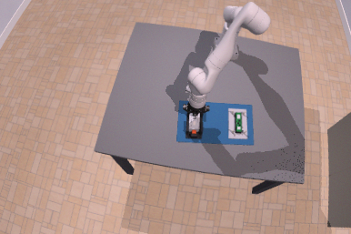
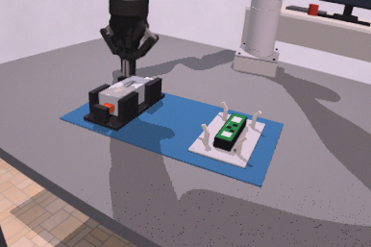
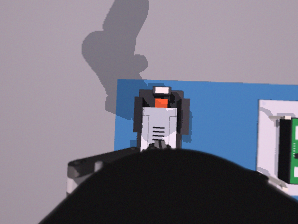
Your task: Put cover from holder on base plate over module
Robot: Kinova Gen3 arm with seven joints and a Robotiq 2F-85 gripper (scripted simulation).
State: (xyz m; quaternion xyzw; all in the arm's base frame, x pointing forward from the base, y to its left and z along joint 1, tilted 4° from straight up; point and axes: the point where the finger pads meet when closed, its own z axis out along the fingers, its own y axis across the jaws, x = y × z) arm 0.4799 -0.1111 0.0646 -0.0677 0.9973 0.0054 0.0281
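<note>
Now: hand 60 mm above the light grey cover.
</note>
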